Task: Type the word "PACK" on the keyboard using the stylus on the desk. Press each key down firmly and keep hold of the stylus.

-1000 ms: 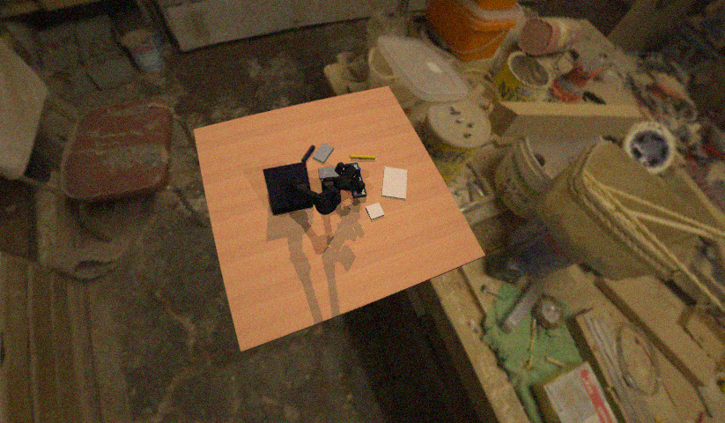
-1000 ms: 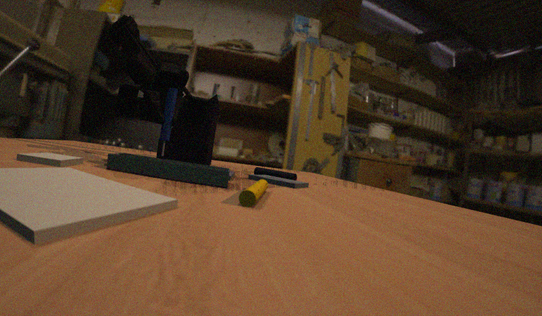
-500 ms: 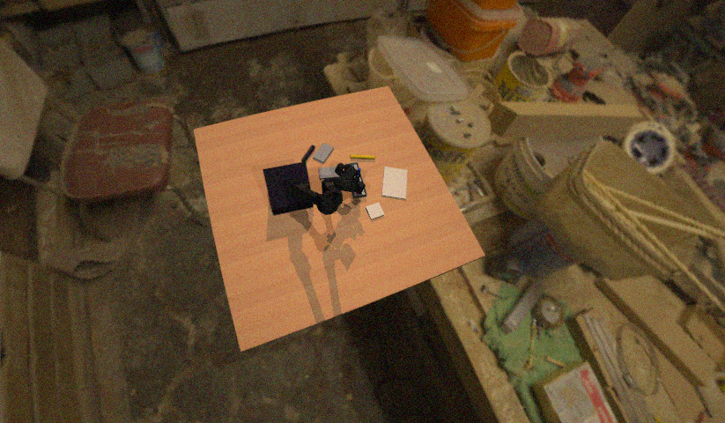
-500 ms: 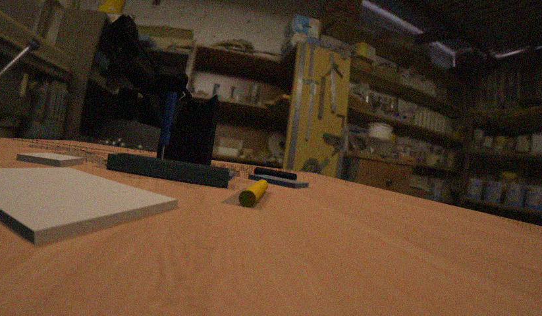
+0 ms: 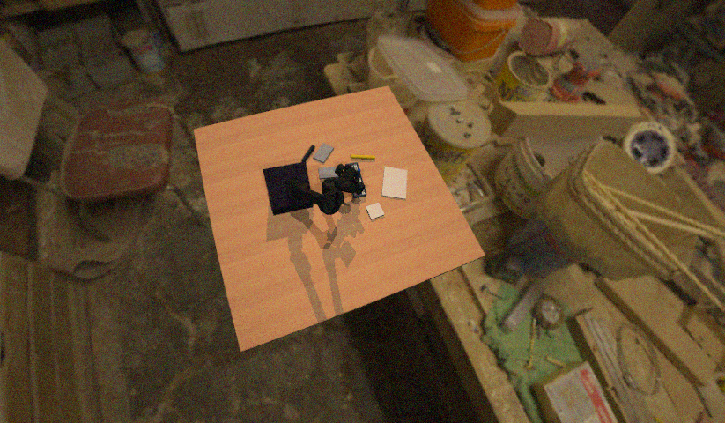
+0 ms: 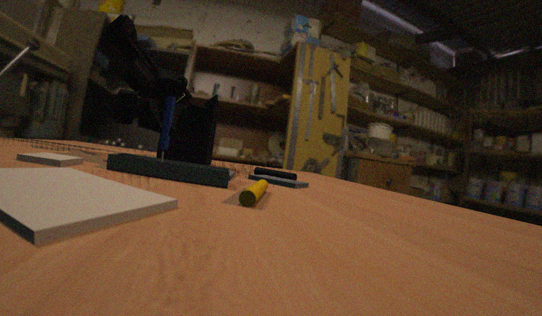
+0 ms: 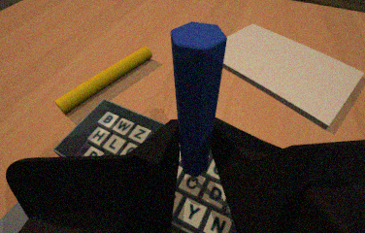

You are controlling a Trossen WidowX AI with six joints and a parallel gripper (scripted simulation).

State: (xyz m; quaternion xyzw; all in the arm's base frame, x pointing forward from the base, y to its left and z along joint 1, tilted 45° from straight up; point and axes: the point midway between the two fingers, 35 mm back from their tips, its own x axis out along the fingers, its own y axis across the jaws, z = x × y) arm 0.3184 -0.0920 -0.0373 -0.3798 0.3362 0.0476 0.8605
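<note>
Right now my gripper tip is 8 cm to the left of the key and 6 cm above it. From my gripper tip the other things lie so: blue stylus: 2 cm below, 1 cm behind; then yellow cylinder: 14 cm to the left, 10 cm ahead, 7 cm below; then small white tile: 20 cm to the right, 7 cm below, 1 cm ahead.
</note>
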